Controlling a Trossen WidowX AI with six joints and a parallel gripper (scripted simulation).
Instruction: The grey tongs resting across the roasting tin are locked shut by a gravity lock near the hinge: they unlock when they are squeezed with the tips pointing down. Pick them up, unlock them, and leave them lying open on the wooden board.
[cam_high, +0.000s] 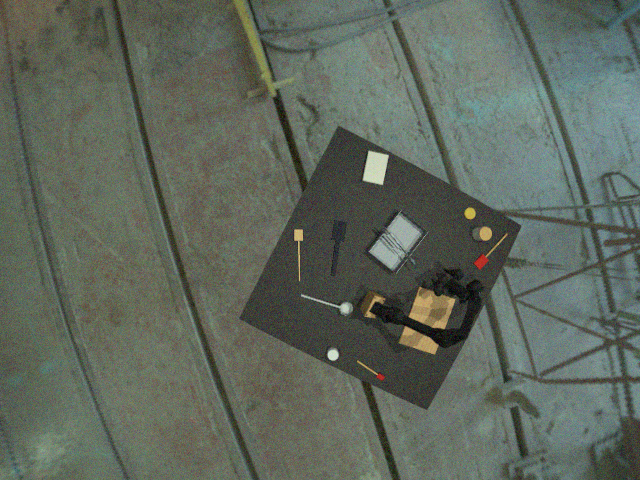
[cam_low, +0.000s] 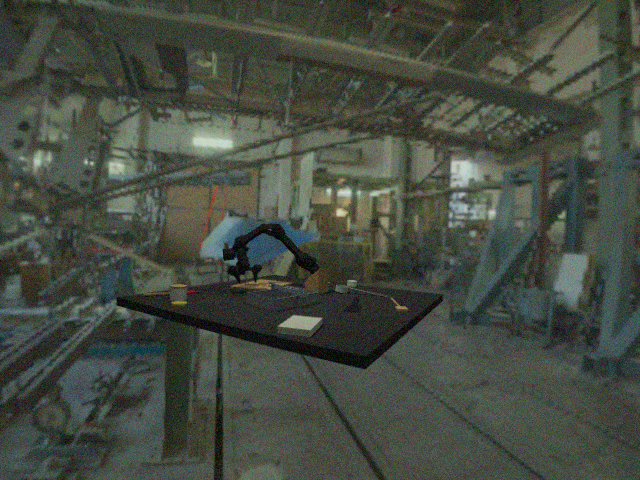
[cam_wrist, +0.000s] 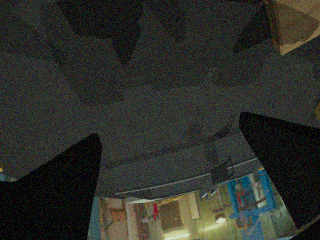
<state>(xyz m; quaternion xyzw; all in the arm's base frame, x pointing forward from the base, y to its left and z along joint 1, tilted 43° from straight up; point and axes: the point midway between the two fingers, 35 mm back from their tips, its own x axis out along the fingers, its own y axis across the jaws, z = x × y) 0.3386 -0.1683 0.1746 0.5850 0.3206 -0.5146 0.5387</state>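
Right now my gripper tip is 4 cm short of the roasting tin, 29 cm to the right of it and 3 cm above it. The rest, counted from my gripper tip: red spatula 29 cm ahead, 24 cm to the right, 5 cm below; then yellow disc 43 cm ahead, 1 cm to the right, 5 cm below; then wooden board 26 cm behind, 13 cm to the right, 5 cm below.
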